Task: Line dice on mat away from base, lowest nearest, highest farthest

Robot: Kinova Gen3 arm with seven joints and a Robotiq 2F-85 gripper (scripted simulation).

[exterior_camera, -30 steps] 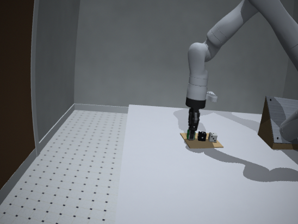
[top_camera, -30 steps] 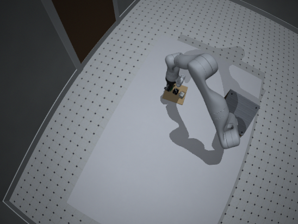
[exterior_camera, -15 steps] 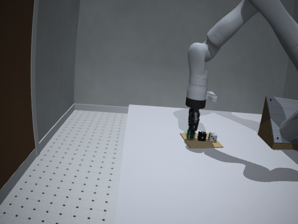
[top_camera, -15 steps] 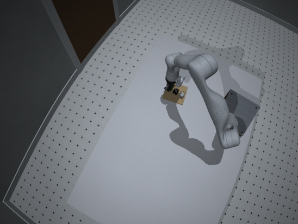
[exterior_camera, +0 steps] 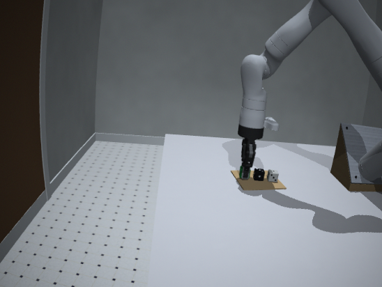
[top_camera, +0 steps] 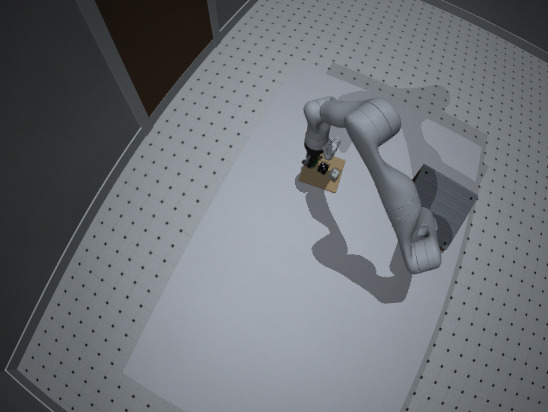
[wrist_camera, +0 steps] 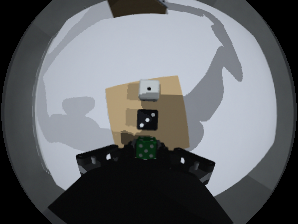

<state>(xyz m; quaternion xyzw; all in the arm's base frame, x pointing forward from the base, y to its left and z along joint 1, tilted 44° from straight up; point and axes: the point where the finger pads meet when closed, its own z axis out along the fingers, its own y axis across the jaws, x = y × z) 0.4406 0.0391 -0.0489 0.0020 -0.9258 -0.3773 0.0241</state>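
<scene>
Right now my hand is 10 mm above the green die. Also, from my hand: black die: 50 mm behind, 10 mm below; then white die: 90 mm behind, 10 mm below; then tan mat: 40 mm behind, 30 mm below.
</scene>
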